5 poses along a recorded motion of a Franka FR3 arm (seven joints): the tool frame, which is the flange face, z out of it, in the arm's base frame.
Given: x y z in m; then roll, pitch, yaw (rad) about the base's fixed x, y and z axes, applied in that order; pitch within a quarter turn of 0, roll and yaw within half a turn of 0.
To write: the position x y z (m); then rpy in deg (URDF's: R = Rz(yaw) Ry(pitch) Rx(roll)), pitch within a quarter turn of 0, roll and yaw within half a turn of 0. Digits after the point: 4 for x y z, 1 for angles.
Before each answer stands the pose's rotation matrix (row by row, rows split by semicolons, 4 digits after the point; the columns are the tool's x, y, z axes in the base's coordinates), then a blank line. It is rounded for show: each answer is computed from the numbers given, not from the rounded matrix.
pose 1, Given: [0.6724 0.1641 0.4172 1.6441 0.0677 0.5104]
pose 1, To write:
0.8706 0.0946 0.4829; 0.4874 -0.0309 -0.8726; -0.0676 0.9950 -0.0731

[0.6724 0.1641 0.4172 94.2 3.9 29.2]
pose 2, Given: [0.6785 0.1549 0.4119 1.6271 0.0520 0.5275]
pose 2, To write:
0.8629 0.0732 0.5000; 0.5027 -0.0225 -0.8642; -0.0520 0.9971 -0.0562

[0.6785 0.1549 0.4119 93.2 3.0 30.2]
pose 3, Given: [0.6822 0.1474 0.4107 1.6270 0.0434 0.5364]
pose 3, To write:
0.8587 0.0659 0.5081; 0.5106 -0.0261 -0.8594; -0.0434 0.9975 -0.0561

[0.6822 0.1474 0.4107 93.2 2.5 30.7]
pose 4, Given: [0.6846 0.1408 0.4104 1.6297 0.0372 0.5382]
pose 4, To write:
0.8580 0.0621 0.5098; 0.5122 -0.0315 -0.8583; -0.0372 0.9976 -0.0588

[0.6846 0.1408 0.4104 93.4 2.1 30.8]
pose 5, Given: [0.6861 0.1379 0.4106 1.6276 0.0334 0.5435]
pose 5, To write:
0.8554 0.0579 0.5147; 0.5168 -0.0314 -0.8555; -0.0334 0.9978 -0.0567

[0.6861 0.1379 0.4106 93.3 1.9 31.1]
